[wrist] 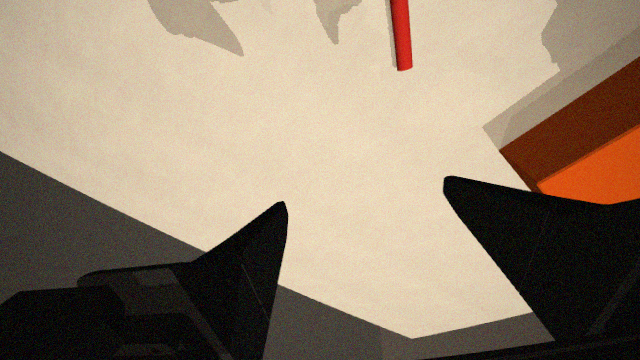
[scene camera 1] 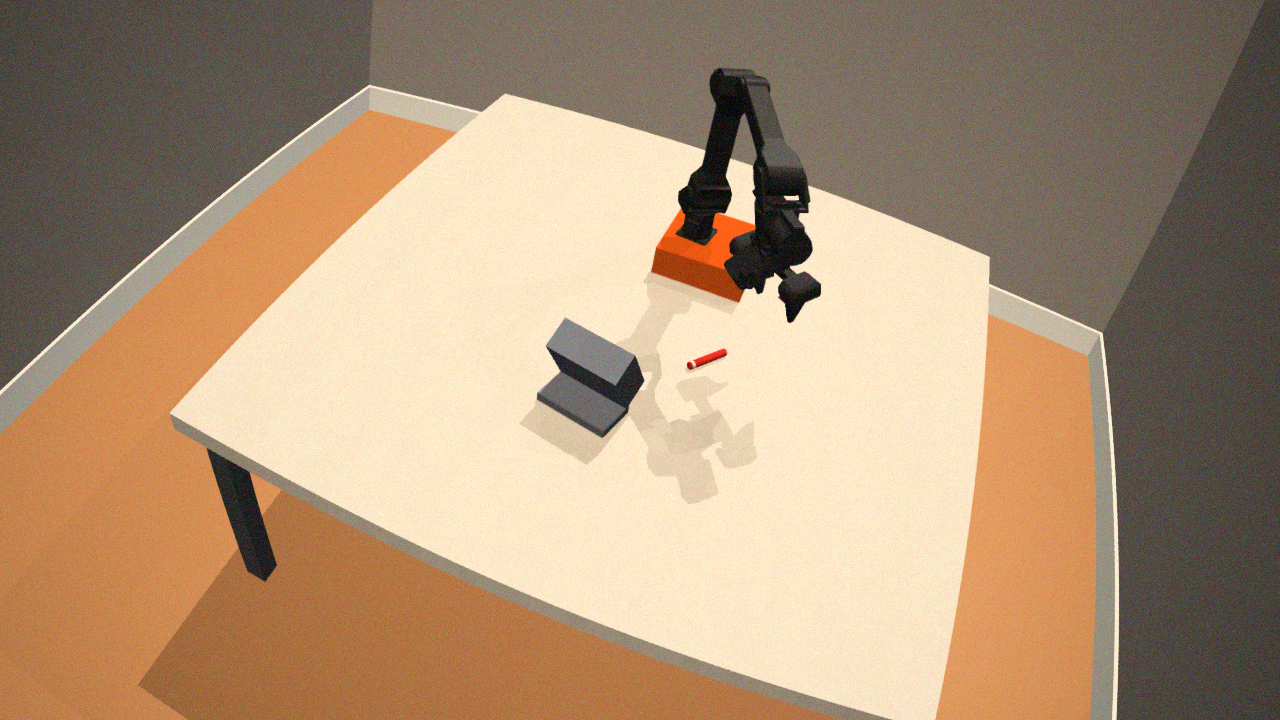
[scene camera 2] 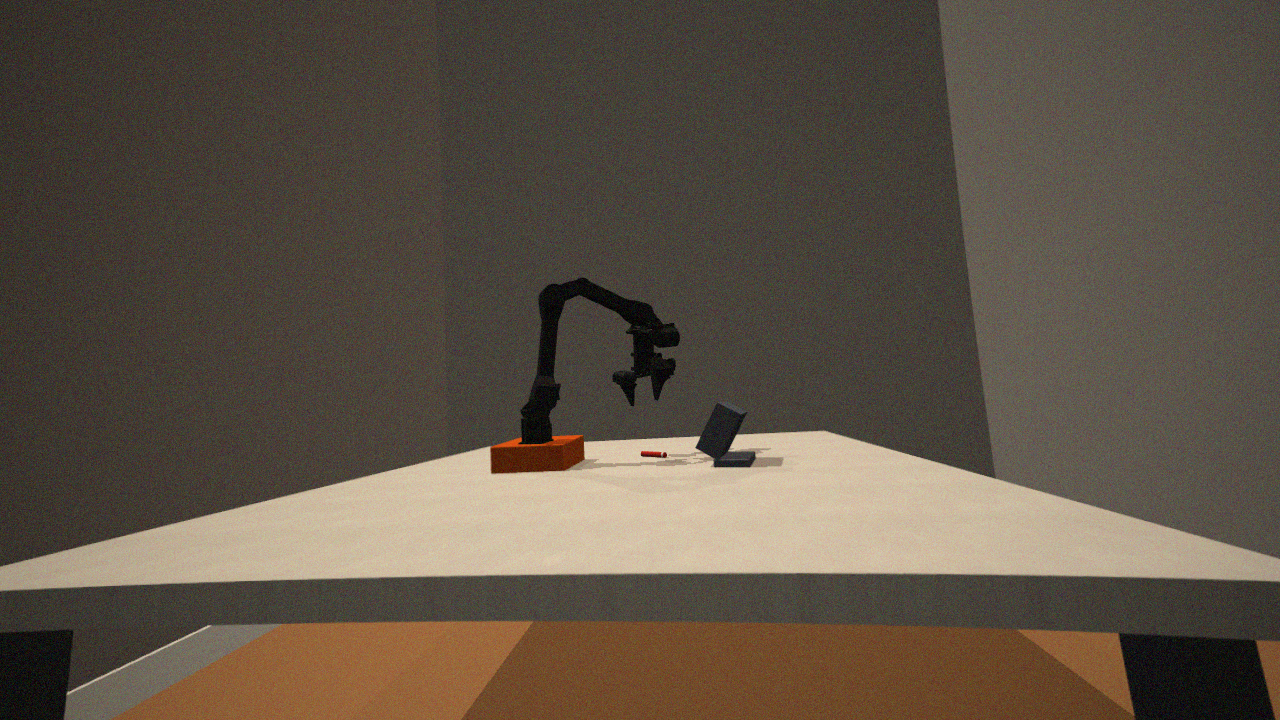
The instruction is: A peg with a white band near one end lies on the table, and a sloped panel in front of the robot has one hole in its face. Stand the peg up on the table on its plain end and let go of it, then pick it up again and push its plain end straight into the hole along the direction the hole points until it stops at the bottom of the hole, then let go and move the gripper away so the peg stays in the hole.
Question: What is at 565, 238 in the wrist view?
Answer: The gripper.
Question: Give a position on a flat foot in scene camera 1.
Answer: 599, 415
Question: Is the gripper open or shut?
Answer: Open.
